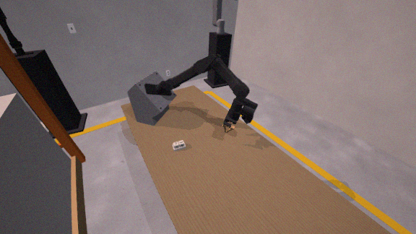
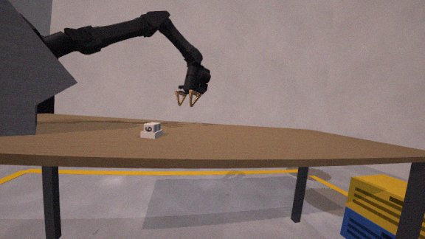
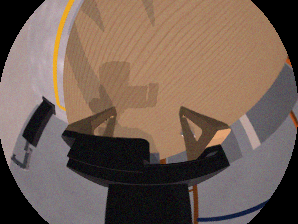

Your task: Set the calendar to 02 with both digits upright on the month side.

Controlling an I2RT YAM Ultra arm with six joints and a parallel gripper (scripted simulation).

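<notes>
The small white tray is 6 cm behind my hand, 30 cm to the right of it and 10 cm below it.
</notes>
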